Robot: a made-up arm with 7 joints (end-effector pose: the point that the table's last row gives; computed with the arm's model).
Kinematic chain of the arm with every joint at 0, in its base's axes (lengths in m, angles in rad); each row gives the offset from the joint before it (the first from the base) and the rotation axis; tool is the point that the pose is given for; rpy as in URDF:
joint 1: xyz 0 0 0.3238 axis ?
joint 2: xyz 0 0 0 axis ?
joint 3: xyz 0 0 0.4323 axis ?
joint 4: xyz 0.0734 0 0 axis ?
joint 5: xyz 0.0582 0 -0.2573 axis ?
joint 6: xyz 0 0 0 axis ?
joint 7: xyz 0.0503 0 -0.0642 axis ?
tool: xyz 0 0 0 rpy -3.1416 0 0
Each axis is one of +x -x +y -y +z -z.
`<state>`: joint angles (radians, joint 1 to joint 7).
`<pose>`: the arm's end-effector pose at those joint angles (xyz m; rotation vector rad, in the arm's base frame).
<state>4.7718 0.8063 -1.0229 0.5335 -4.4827 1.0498 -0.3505</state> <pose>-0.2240 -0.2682 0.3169 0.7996 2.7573 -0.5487</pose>
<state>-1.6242 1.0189 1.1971 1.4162 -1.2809 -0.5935 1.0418</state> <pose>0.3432 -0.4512 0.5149 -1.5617 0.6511 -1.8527</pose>
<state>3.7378 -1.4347 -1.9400 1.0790 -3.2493 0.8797 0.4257</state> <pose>0.0817 0.5140 0.2264 0.0939 -2.3164 -1.8716</pose>
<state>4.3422 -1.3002 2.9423 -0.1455 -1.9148 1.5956 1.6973</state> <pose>0.1265 0.0998 0.2646 0.5193 1.6369 -0.0708</pose>
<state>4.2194 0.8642 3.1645 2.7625 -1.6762 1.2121 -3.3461</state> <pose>-0.1967 -0.4488 0.9210 0.6460 1.1228 -0.3779</pose>
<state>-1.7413 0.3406 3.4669 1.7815 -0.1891 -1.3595 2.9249</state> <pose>-0.0909 0.0442 0.9767 0.1157 -0.4564 1.4145</pose>
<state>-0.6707 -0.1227 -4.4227 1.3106 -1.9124 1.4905 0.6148</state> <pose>0.1589 0.3785 0.7409 1.0813 0.6846 1.4349</pose>
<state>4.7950 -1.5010 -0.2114 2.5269 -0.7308 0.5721 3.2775</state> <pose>-0.1005 0.7232 0.5880 0.3426 -0.7770 -1.8770</pose>
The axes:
joint 1: +z
joint 2: +y
joint 3: +z
joint 4: -y
joint 5: -z
joint 6: +y
joint 7: -z

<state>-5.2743 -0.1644 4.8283 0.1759 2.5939 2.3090 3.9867</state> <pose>0.2190 -0.0961 0.5397 -0.6460 0.3056 -2.1184</pose>
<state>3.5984 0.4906 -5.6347 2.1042 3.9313 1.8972 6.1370</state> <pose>-0.4254 -0.3363 0.8044 0.3139 -1.4150 -2.0701</pose>
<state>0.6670 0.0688 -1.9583 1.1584 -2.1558 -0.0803 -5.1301</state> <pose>0.1658 -0.3337 0.6603 2.0356 -0.2087 0.5394</pose>
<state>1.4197 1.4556 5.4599 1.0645 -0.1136 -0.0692 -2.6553</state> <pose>0.3513 0.3574 0.0884 -0.9968 2.3392 -0.9826</pose>
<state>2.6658 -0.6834 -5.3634 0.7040 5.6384 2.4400 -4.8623</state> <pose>-0.0513 -0.1421 0.6241 -1.6186 -1.3626 -2.2162</pose>
